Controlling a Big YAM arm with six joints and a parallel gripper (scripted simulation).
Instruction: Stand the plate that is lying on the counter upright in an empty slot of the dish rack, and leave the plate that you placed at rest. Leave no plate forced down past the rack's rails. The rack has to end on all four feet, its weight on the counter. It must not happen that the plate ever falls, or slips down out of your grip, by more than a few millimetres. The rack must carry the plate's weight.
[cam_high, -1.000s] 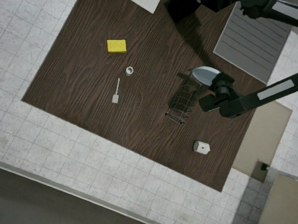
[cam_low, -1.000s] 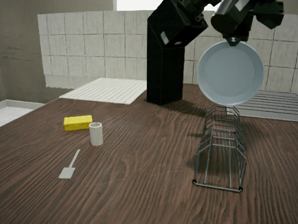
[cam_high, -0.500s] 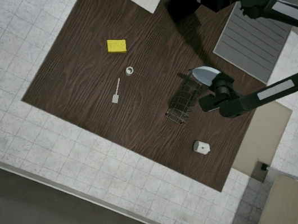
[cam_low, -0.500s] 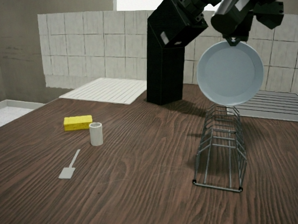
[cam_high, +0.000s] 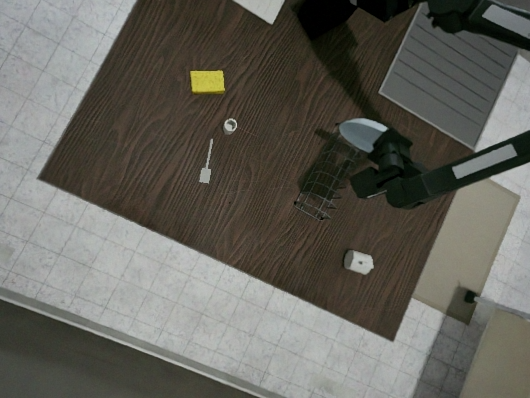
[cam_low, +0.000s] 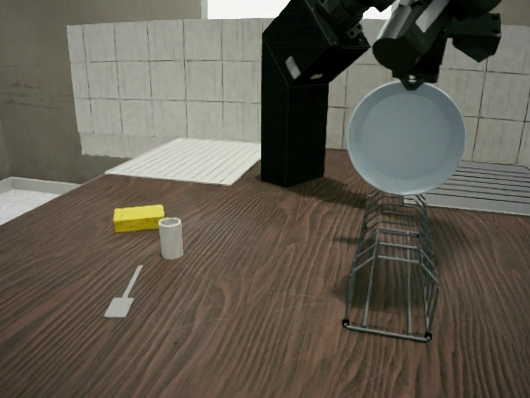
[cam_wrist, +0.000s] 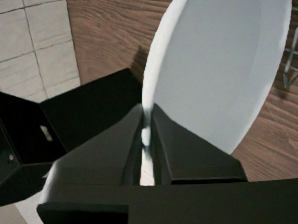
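Right now my hand is 90 mm above the plate and 10 mm past it. Also, from my hand: white mat (720 mm to the right, 320 mm behind, 300 mm below); then grey draining board (550 mm behind, 300 mm below, 120 mm to the left); then white mug (290 mm to the left, 270 mm ahead, 260 mm below).
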